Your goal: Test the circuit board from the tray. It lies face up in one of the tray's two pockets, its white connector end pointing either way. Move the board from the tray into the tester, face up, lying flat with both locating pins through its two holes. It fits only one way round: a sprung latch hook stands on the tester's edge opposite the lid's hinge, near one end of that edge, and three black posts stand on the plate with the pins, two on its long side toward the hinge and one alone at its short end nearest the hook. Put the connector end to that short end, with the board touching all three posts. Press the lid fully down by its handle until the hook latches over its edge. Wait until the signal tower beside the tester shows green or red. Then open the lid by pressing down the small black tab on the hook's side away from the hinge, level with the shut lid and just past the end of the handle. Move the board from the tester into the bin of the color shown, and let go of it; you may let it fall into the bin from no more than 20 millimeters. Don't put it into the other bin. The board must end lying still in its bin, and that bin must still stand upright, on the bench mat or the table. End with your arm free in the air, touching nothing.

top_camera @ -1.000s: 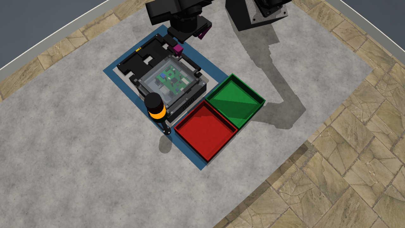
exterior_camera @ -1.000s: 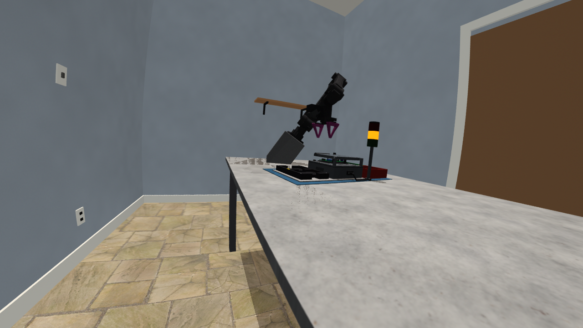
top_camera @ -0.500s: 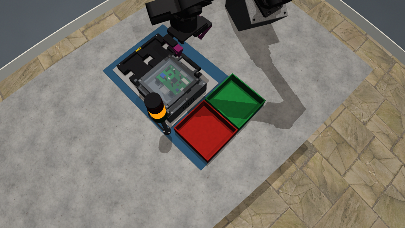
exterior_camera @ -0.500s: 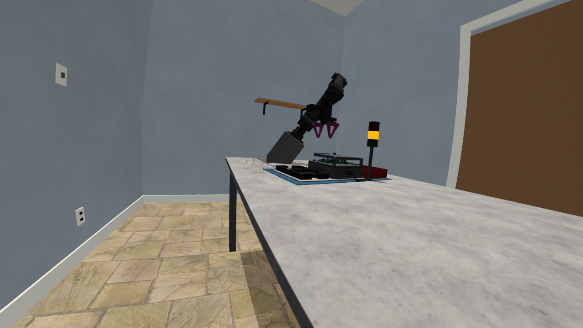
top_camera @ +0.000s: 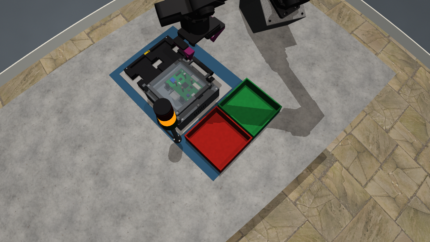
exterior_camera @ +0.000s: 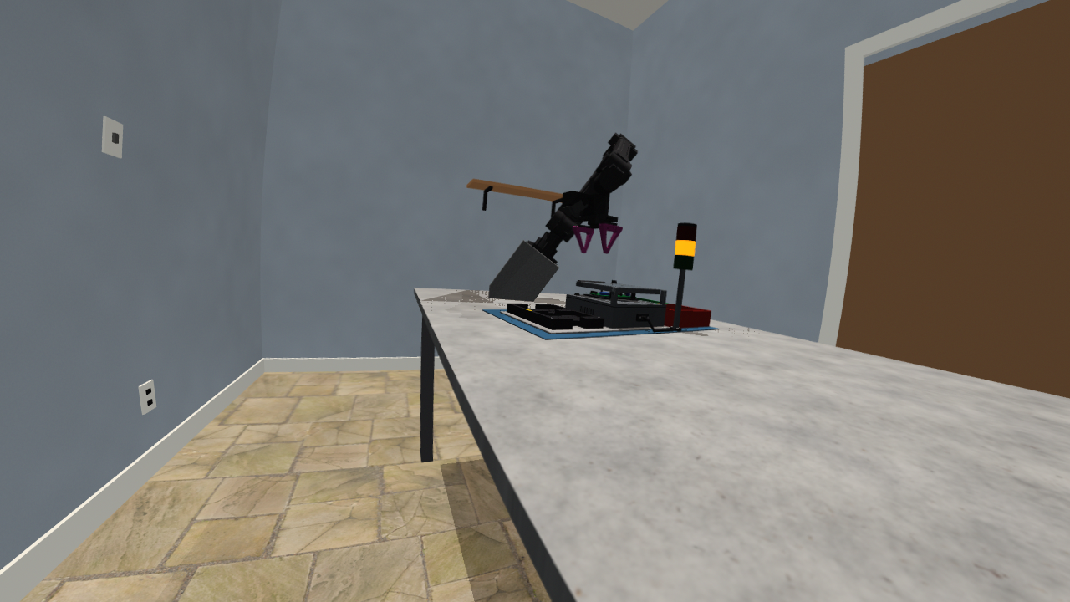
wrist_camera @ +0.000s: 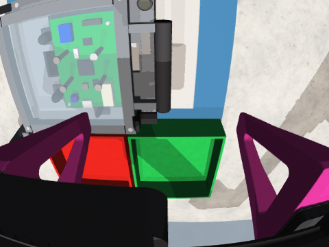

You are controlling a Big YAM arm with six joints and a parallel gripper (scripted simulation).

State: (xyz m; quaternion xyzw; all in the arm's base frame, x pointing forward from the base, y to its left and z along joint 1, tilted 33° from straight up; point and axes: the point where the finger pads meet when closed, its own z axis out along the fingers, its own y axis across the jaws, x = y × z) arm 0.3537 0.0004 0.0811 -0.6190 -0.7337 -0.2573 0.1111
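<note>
Now: the latch hook 1 cm ahead of my hand, 6 cm to the left of it and 9 cm below it. From my hand the other things lie so: clear lid 9 cm ahead, 2 cm to the left, 9 cm below; tester plate 9 cm ahead, 3 cm to the left, 12 cm below; green circuit board 8 cm ahead, 2 cm to the left, 11 cm below.
</note>
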